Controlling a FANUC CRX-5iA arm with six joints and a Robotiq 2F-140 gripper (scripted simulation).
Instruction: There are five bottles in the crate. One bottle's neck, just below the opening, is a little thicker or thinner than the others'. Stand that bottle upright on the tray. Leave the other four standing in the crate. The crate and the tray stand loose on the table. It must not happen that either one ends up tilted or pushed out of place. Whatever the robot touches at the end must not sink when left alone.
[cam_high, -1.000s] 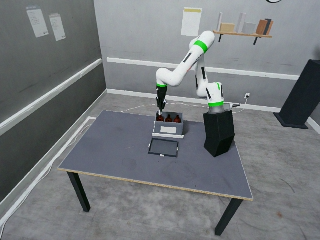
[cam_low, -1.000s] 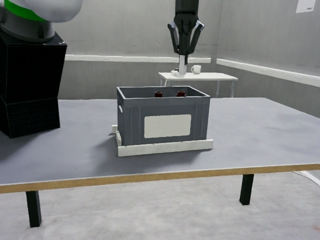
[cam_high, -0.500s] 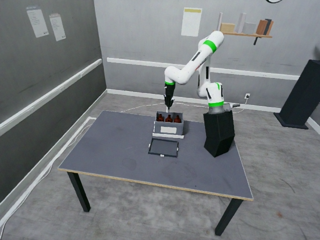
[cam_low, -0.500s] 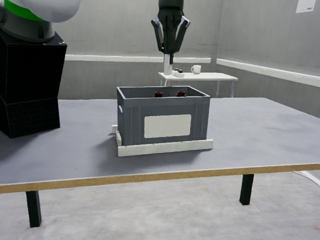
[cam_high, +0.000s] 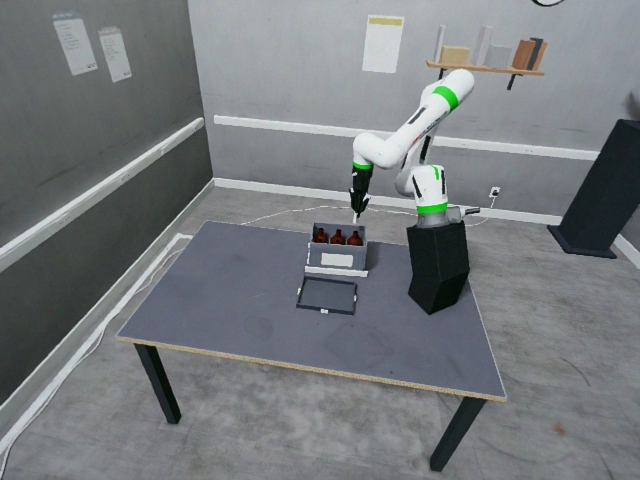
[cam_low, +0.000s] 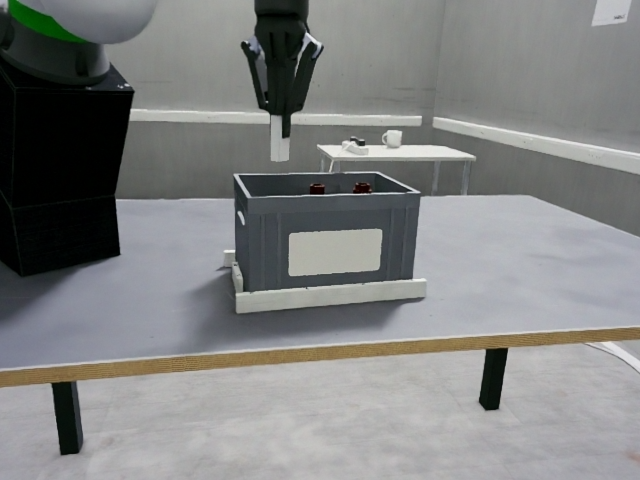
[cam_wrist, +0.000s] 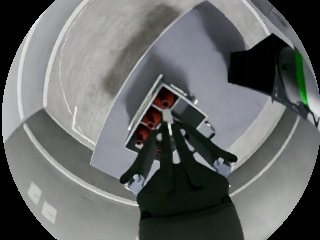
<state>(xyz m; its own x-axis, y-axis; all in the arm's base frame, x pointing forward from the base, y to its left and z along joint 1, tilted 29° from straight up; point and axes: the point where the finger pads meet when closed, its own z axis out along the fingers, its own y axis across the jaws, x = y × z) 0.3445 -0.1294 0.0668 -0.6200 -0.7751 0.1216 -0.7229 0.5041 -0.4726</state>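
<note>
My hand is 17 cm above the grey crate, 8 cm short of it and 5 cm to the right of it. The rest, counted from my hand: dark tray: 31 cm to the left, 24 cm below, 9 cm ahead.
</note>
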